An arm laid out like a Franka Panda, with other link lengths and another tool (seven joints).
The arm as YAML. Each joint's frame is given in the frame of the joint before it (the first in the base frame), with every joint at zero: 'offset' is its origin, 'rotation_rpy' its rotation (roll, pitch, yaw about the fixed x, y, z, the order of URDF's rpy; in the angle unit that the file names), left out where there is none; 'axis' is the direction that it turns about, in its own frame. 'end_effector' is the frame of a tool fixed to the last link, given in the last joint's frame.
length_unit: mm
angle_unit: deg
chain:
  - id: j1
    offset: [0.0, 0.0, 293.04]
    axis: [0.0, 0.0, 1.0]
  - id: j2
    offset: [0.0, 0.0, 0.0]
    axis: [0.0, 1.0, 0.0]
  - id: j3
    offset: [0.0, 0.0, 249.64]
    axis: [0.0, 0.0, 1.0]
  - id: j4
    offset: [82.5, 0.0, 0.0]
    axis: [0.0, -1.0, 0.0]
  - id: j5
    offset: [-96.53, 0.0, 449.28]
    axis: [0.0, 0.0, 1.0]
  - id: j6
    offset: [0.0, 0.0, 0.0]
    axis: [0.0, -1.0, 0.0]
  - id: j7
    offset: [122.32, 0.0, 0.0]
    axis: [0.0, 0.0, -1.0]
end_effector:
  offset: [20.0, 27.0, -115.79]
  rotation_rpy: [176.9, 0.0, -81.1]
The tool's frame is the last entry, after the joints.
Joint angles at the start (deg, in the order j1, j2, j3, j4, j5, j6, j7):
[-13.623, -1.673, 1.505, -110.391, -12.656, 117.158, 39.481]
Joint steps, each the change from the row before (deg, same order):
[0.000, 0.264, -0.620, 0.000, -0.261, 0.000, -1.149]
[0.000, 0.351, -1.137, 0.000, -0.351, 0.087, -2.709]
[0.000, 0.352, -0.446, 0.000, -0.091, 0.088, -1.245]
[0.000, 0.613, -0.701, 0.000, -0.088, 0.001, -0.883]
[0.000, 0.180, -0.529, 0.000, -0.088, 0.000, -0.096]
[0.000, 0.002, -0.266, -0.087, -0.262, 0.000, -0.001]
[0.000, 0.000, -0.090, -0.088, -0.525, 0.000, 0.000]
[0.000, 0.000, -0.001, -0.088, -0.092, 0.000, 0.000]
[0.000, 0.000, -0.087, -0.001, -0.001, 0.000, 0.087]
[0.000, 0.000, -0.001, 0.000, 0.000, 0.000, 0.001]
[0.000, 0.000, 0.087, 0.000, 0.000, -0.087, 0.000]
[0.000, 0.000, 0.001, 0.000, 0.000, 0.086, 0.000]
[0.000, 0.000, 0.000, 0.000, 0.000, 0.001, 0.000]
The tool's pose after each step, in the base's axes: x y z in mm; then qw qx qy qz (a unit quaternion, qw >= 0). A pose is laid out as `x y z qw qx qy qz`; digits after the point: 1 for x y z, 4 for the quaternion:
684.9 -153.4 396.1 0.0170 0.4418 -0.8912 0.1014
682.2 -165.8 391.6 0.0249 0.4551 -0.8843 0.1018
681.5 -170.6 387.4 0.0290 0.4618 -0.8808 0.1006
680.2 -178.7 379.8 0.0352 0.4639 -0.8798 0.0974
678.7 -185.1 377.5 0.0374 0.4610 -0.8813 0.0967
677.6 -188.3 376.5 0.0395 0.4597 -0.8818 0.0977
676.9 -189.6 375.6 0.0429 0.4605 -0.8810 0.1003
676.7 -189.6 374.6 0.0440 0.4608 -0.8807 0.1003
676.4 -190.7 374.6 0.0440 0.4594 -0.8814 0.1003
676.4 -190.7 374.6 0.0440 0.4594 -0.8814 0.1003
676.5 -189.7 374.4 0.0445 0.4600 -0.8812 0.0998
676.7 -189.6 374.6 0.0439 0.4601 -0.8811 0.1003
676.7 -189.6 374.6 0.0439 0.4601 -0.8811 0.1003

